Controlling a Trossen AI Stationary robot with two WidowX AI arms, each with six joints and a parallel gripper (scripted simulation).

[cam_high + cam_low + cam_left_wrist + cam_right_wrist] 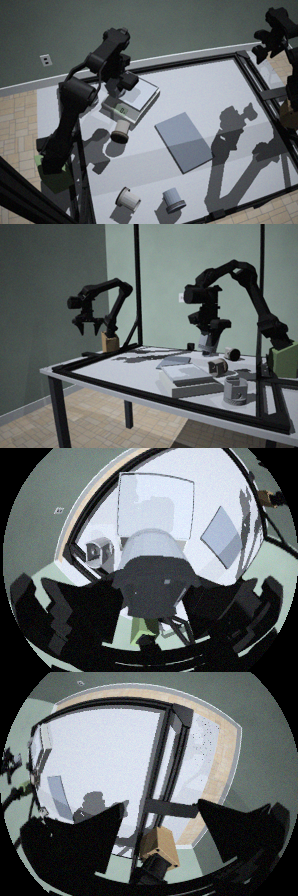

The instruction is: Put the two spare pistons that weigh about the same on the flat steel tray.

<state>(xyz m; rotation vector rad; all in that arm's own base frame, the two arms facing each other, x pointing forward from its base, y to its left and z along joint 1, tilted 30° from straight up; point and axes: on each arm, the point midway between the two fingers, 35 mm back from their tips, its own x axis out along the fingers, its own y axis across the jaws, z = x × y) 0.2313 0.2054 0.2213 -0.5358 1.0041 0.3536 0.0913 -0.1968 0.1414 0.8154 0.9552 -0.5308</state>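
Right now the white scale is 5 cm ahead of my left hand, 8 cm to the right of it and 15 cm below it. The rest, counted from my left hand: flat steel tray (21 cm behind, 23 cm to the right, 20 cm below).
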